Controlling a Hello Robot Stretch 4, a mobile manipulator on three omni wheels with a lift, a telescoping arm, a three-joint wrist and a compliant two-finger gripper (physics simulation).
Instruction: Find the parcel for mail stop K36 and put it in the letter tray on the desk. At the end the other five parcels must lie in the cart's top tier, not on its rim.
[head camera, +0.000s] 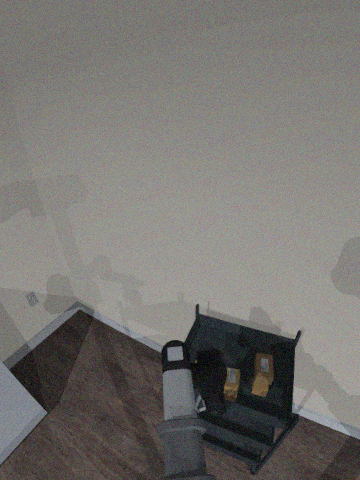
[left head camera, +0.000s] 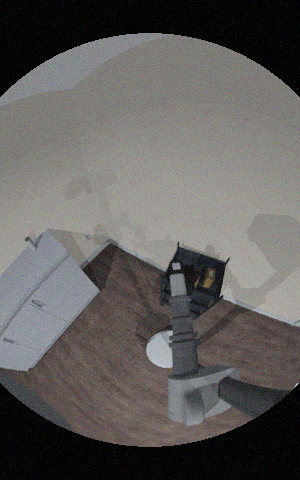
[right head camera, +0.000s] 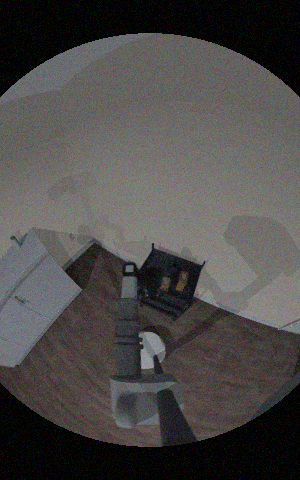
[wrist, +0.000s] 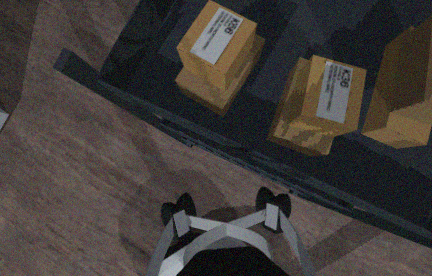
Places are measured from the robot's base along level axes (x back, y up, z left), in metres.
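Pixels of known places: gripper, between the fingertips: (head camera: 207, 413) (right head camera: 151, 296) (wrist: 225, 205); robot's base, origin of its link: (left head camera: 166, 347) (right head camera: 144, 348).
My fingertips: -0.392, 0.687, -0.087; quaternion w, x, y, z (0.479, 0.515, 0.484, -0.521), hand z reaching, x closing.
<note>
Ahead of a thing's pixels: the offset from my fingertips to its top centre, as dx, dy, dz. "spot": to the spot under its first point.
The dark cart (head camera: 270, 341) (left head camera: 200, 254) (right head camera: 172, 259) (wrist: 120, 100) stands by the wall with parcels in its top tier. In the wrist view, a left parcel {-0.153, +0.049, -0.003} (wrist: 220, 37) sits on a lower parcel {-0.153, -0.001, -0.006} (wrist: 200, 95). A middle parcel {-0.095, +0.049, -0.101} (wrist: 335, 95) sits on another lower parcel (wrist: 295, 120). Both upper labels look like K36, but the digits are blurred. At the right edge, tall brown boxes {spot: -0.107, +0.015, -0.192} (wrist: 402, 85) are partly cut off, with no label showing there. My gripper (wrist: 225, 205) is open and empty, just outside the cart's near rim. The letter tray does not show.
A light grey cabinet with drawers (left head camera: 45, 295) (right head camera: 35, 295) stands at the left; part of it shows in the head view (head camera: 17, 410). A white round object (left head camera: 160, 349) (right head camera: 151, 350) is near my arm. The wall (head camera: 175, 200) rises behind the cart.
</note>
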